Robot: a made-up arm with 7 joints. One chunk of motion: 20 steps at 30 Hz.
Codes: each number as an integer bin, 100 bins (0 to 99) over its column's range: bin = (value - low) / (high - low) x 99, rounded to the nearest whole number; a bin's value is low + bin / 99 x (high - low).
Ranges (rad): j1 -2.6..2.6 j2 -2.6..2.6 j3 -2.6..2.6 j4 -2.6..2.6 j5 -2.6..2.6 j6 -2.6..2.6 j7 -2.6..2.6
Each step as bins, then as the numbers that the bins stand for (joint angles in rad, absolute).
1 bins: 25 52 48 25 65 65 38
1 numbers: -1.2869 0.1313 -0.0788 -1.2869 0.8141 0.8141 -0.6040
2 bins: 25 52 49 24 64 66 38
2 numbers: -1.2869 0.1313 -0.0263 -1.3394 0.7616 0.8667 -0.6040
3 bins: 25 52 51 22 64 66 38
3 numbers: -1.2869 0.1313 0.0788 -1.4444 0.7616 0.8667 -0.6040
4 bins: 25 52 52 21 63 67 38
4 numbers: -1.2869 0.1313 0.1313 -1.4970 0.7091 0.9192 -0.6040
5 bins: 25 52 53 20 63 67 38
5 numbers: -1.2869 0.1313 0.1838 -1.5495 0.7091 0.9192 -0.6040
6 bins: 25 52 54 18 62 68 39
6 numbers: -1.2869 0.1313 0.2364 -1.6545 0.6566 0.9717 -0.5515
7 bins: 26 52 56 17 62 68 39
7 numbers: -1.2343 0.1313 0.3414 -1.7071 0.6566 0.9717 -0.5515
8 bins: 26 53 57 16 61 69 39
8 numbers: -1.2343 0.1838 0.3939 -1.7596 0.6040 1.0242 -0.5515
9 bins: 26 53 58 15 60 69 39
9 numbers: -1.2343 0.1838 0.4465 -1.8121 0.5515 1.0242 -0.5515
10 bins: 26 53 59 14 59 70 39
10 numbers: -1.2343 0.1838 0.4990 -1.8646 0.4990 1.0768 -0.5515
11 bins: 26 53 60 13 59 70 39
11 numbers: -1.2343 0.1838 0.5515 -1.9172 0.4990 1.0768 -0.5515
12 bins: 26 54 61 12 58 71 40
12 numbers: -1.2343 0.2364 0.6040 -1.9697 0.4465 1.1293 -0.4990
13 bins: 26 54 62 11 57 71 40
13 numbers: -1.2343 0.2364 0.6566 -2.0222 0.3939 1.1293 -0.4990
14 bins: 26 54 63 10 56 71 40
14 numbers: -1.2343 0.2364 0.7091 -2.0747 0.3414 1.1293 -0.4990
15 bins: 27 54 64 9 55 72 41
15 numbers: -1.1818 0.2364 0.7616 -2.1273 0.2889 1.1818 -0.4465
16 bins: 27 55 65 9 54 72 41
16 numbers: -1.1818 0.2889 0.8141 -2.1273 0.2364 1.1818 -0.4465
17 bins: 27 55 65 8 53 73 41
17 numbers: -1.1818 0.2889 0.8141 -2.1798 0.1838 1.2343 -0.4465
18 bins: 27 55 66 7 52 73 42
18 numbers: -1.1818 0.2889 0.8667 -2.2323 0.1313 1.2343 -0.3939
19 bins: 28 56 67 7 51 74 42
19 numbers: -1.1293 0.3414 0.9192 -2.2323 0.0788 1.2869 -0.3939
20 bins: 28 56 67 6 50 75 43
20 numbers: -1.1293 0.3414 0.9192 -2.2848 0.0263 1.3394 -0.3414
